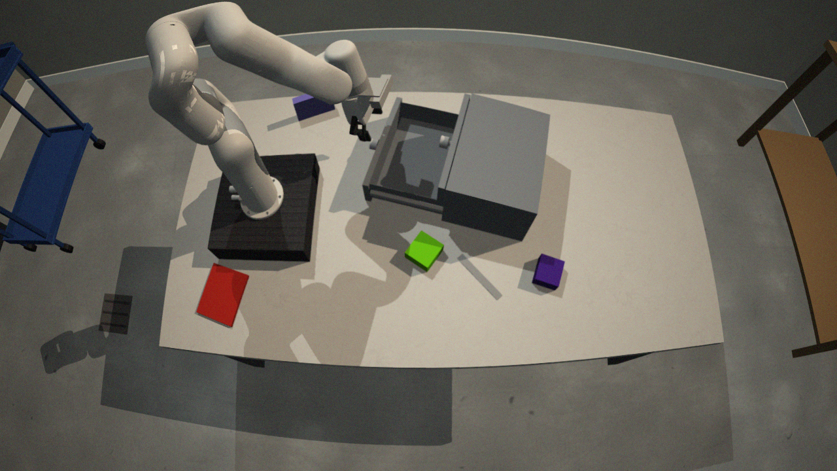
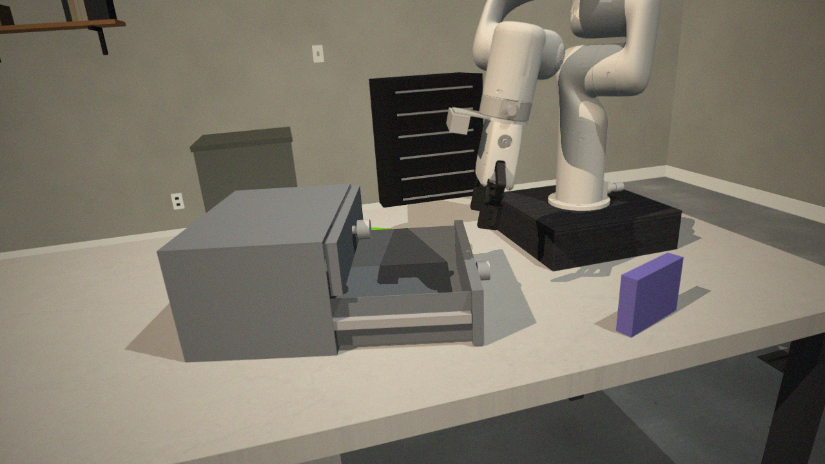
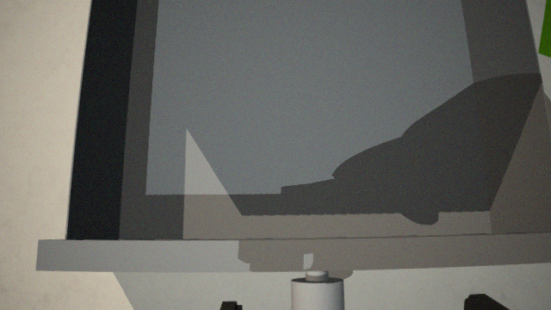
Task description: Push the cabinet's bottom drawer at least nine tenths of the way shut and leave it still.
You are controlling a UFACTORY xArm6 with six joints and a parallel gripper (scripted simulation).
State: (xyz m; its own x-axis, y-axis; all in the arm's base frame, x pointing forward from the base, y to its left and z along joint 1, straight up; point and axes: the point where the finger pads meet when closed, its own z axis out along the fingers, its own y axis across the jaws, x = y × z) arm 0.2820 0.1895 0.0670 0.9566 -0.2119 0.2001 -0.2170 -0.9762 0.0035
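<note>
The drawer lies 130 mm ahead of my hand, 30 mm to the right of it and 120 mm below it. From my hand the other things lie so: grey cabinet (230 mm ahead, 50 mm to the right, 80 mm below); then green block (150 mm ahead, 290 mm to the right, 130 mm below); then purple block (200 mm behind, 160 mm to the left, 100 mm below).
</note>
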